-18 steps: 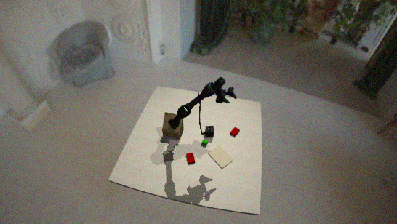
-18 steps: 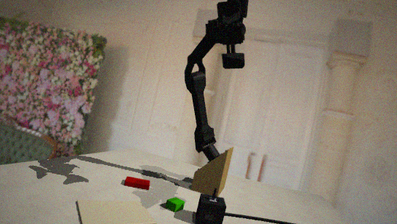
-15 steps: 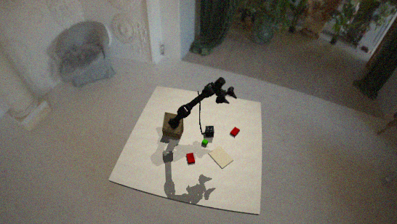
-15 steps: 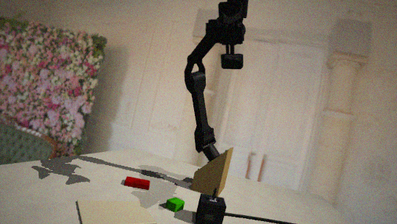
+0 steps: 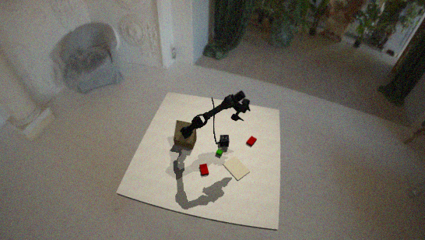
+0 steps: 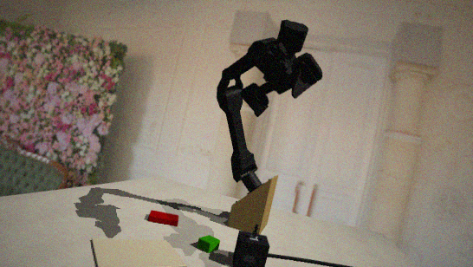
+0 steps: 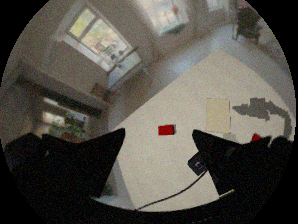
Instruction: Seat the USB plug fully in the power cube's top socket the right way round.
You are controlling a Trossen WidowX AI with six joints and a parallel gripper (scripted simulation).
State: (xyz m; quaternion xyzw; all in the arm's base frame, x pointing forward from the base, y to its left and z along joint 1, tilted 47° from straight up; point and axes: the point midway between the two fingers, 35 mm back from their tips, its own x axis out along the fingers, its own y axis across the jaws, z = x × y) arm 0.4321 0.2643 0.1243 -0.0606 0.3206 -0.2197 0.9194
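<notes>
The dark USB plug is 15 cm behind my gripper tip, 1 cm to the right of it and 30 cm below it. Also, from my gripper tip: flat beige plate: 1 cm ahead, 24 cm to the right, 39 cm below; green block: 17 cm behind, 13 cm to the right, 38 cm below.
</notes>
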